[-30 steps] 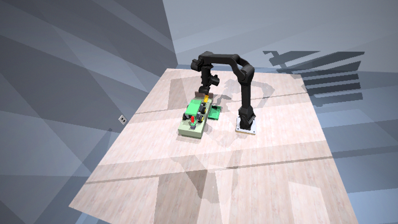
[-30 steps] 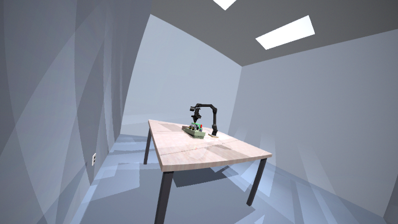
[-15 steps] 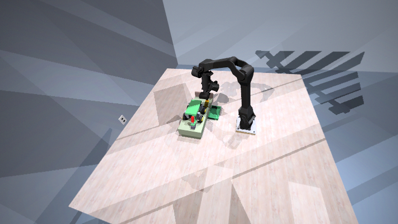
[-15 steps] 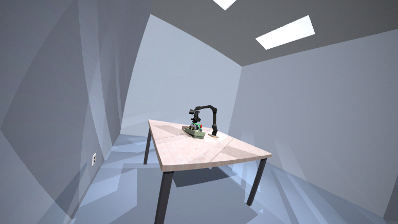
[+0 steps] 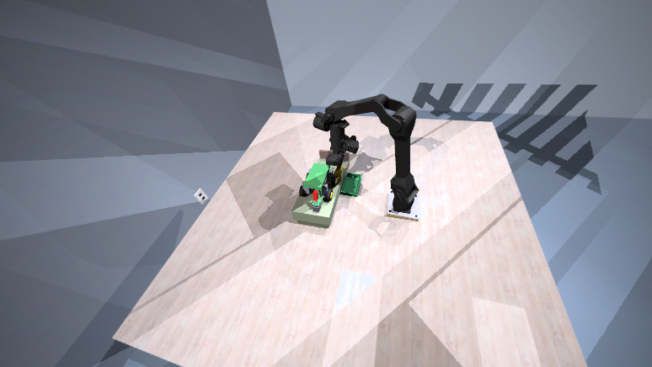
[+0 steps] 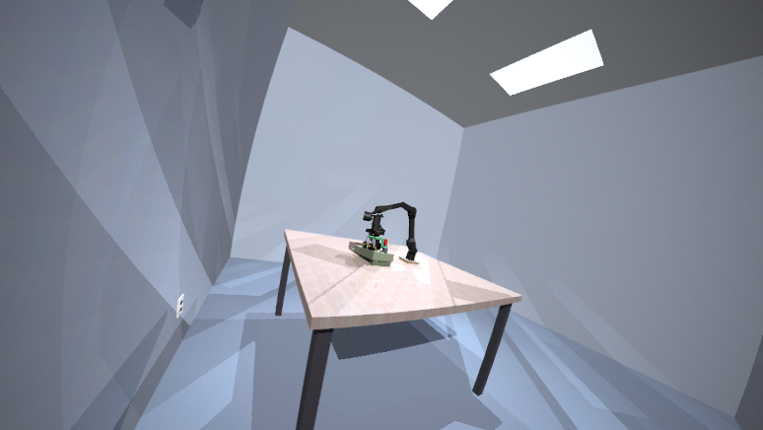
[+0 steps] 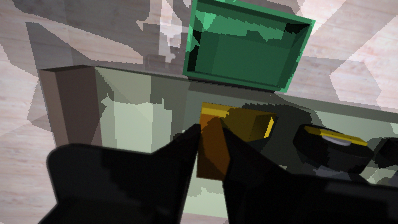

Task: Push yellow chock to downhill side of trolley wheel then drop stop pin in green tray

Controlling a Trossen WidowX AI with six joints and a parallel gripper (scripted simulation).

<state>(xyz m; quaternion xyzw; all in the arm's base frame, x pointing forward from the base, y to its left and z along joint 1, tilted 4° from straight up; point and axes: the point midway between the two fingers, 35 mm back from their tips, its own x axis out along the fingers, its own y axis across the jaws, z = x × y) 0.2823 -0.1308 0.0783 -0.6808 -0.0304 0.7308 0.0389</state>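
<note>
Right now the red-headed stop pin is 230 mm to the left of my gripper tip, 40 mm ahead of it and 40 mm above it. Also, from my gripper tip: yellow chock 20 mm to the left, 10 mm below; then grey-green ramp 130 mm to the left, 60 mm ahead, 40 mm below; then green tray 90 mm below, 60 mm behind, 40 mm to the left.
</note>
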